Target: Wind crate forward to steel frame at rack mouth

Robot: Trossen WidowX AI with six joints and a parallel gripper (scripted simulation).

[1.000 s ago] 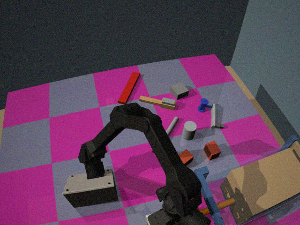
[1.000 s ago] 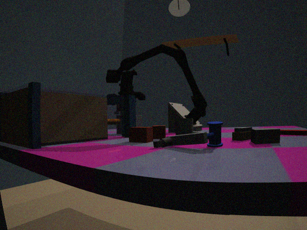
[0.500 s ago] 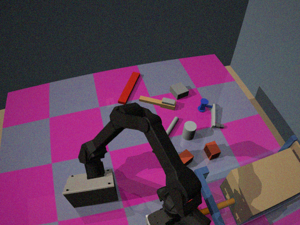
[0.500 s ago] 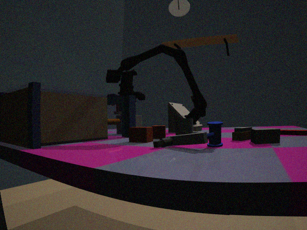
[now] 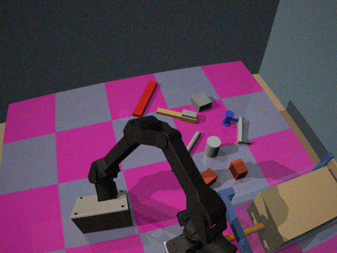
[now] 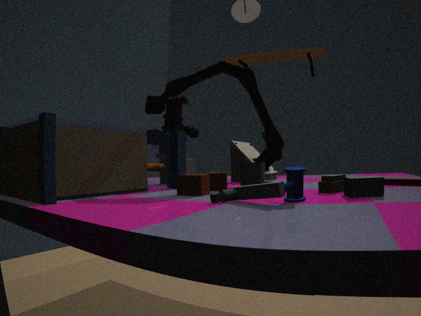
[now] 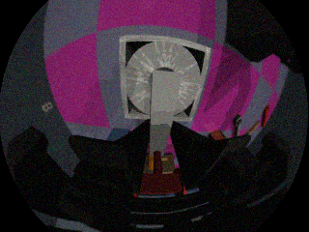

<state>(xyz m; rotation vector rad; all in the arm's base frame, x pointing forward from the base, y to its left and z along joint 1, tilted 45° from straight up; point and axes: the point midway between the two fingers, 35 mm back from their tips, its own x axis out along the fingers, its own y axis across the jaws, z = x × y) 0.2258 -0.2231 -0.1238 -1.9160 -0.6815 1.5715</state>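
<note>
The winch handle with red hub lies 20 mm above my gripper tip and 10 mm ahead of it. From my gripper tip the other things lie so: winch (60 mm below, 60 mm behind, 10 mm to the right); then blue steel frame (110 mm ahead, 20 mm above); then red knob (50 mm ahead, 50 mm above).
</note>
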